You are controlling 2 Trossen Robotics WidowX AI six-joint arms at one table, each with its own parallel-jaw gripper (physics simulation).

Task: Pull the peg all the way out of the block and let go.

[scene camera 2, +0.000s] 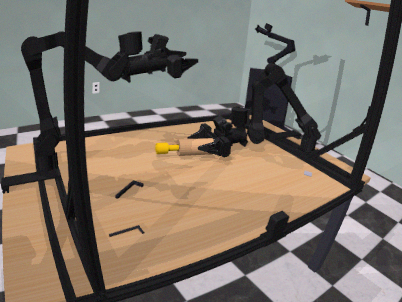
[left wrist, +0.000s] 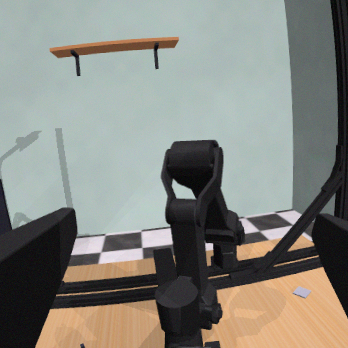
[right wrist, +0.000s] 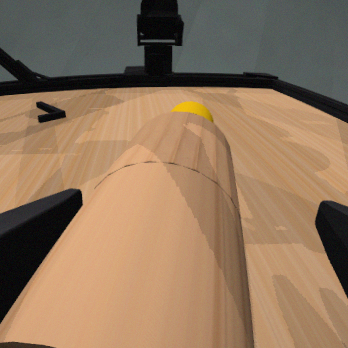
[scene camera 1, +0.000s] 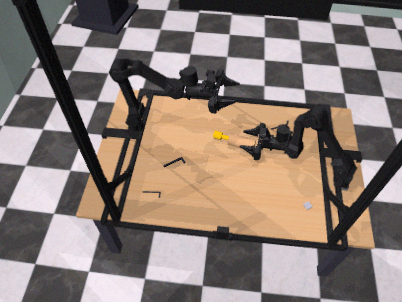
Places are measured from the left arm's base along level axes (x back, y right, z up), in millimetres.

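Where they show: left gripper, fingertip midpoint: (scene camera 2: 192, 56) (left wrist: 199, 223) (scene camera 1: 237, 92); right gripper, fingertip midpoint: (scene camera 2: 192, 143) (right wrist: 203, 207) (scene camera 1: 241, 138); left arm's base, link origin: (scene camera 2: 47, 168) (right wrist: 157, 74) (scene camera 1: 136, 127); right arm's base, link origin: (scene camera 2: 307, 149) (left wrist: 224, 262) (scene camera 1: 341, 181).
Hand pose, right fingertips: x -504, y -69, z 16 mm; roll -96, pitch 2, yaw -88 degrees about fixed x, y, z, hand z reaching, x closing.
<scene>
Each offset is from my right fingertips to the top centre of the thing. "spot": to the spot under its first point.
A wooden cylinder block {dx -6, dy +15, dz +21 mm} (scene camera 1: 239, 139) (scene camera 2: 186, 147) (right wrist: 166, 224) lies on its side on the table. A yellow peg {dx +68, dy +9, dz +11 mm} (scene camera 1: 219, 135) (scene camera 2: 163, 148) (right wrist: 193, 108) sticks out of its left end, its shaft still in the block. My right gripper (scene camera 1: 243, 139) (scene camera 2: 194, 142) (right wrist: 203, 207) is open, low on the table, with one finger on each side of the block's right end. My left gripper (scene camera 1: 236, 93) (scene camera 2: 191, 64) (left wrist: 199, 223) is open and empty, raised high over the table's back edge, well away from the peg. The left wrist view shows only the right arm and the wall.
Two black L-shaped keys {dx +260, dy +206, dz -27 mm} (scene camera 1: 174, 162) {dx +303, dy +381, dz -29 mm} (scene camera 1: 152, 192) (scene camera 2: 128, 189) (scene camera 2: 126, 230) lie at the front left. A small grey square {spot: dx -346, dy +241, dz -32 mm} (scene camera 1: 307, 205) (scene camera 2: 307, 173) (left wrist: 302, 292) lies at the right. A black frame (scene camera 1: 230, 233) rims the table, with a tall post (scene camera 1: 80, 132) at the left.
</scene>
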